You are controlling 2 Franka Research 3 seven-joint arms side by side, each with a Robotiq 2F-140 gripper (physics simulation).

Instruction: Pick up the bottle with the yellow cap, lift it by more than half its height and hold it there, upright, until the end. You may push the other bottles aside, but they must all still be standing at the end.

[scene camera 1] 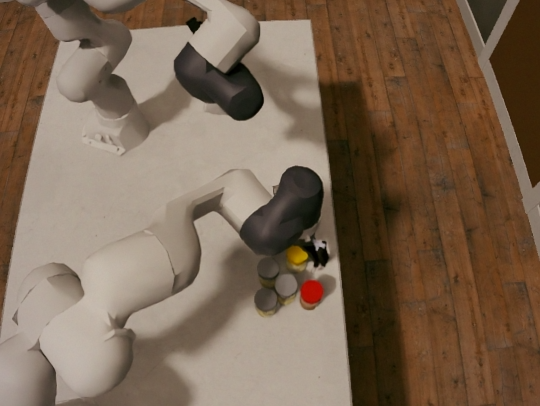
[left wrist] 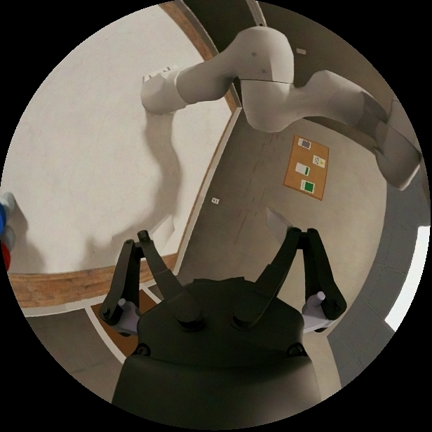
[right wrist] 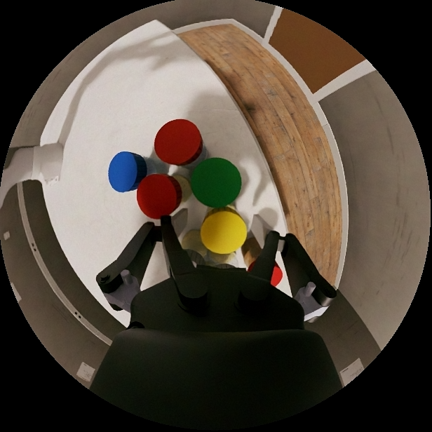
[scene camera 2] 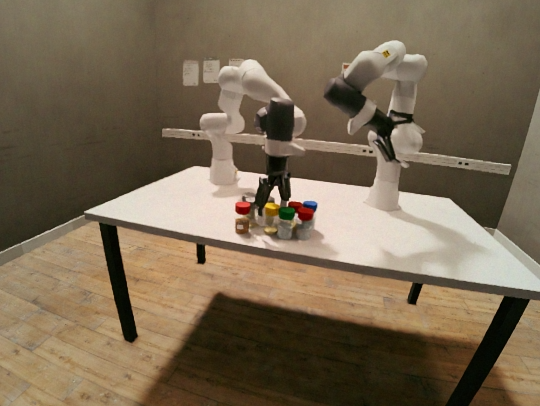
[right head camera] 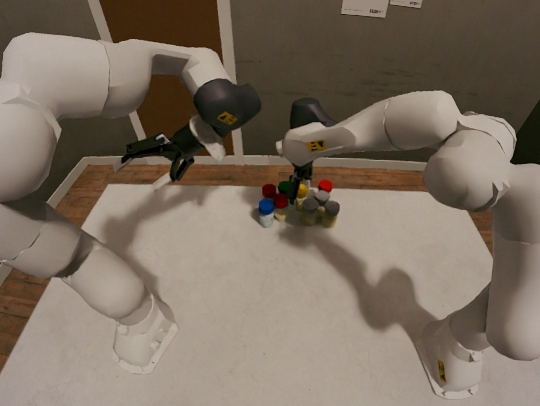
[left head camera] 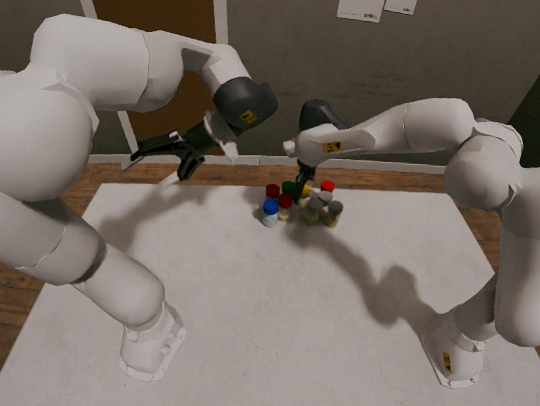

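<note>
The bottle with the yellow cap point(left head camera: 305, 191) point(right head camera: 302, 191) point(scene camera 1: 297, 256) point(scene camera 2: 271, 210) point(right wrist: 223, 231) stands upright on the table among the other bottles. My right gripper point(left head camera: 301, 193) point(right head camera: 299, 192) point(scene camera 2: 273, 204) point(right wrist: 219, 218) is open and points down over it. In the right wrist view, its two fingertips are on either side of the yellow cap, with a gap on each side. How low the fingertips reach along the bottle is hard to tell. My left gripper point(left head camera: 148, 172) point(right head camera: 141, 173) point(scene camera 2: 411, 146) point(left wrist: 219, 219) is open and empty, raised well away from the bottles.
Close around stand a green-capped bottle point(scene camera 2: 286, 222) point(right wrist: 216, 182), two dark-red-capped bottles point(right wrist: 178, 142) point(right wrist: 159, 195), a blue-capped bottle point(left head camera: 270, 213) point(right wrist: 125, 171), several grey-capped bottles point(scene camera 1: 286, 286) and a bright-red-capped bottle point(scene camera 1: 311, 291) point(scene camera 2: 242, 218). The table edge is near them.
</note>
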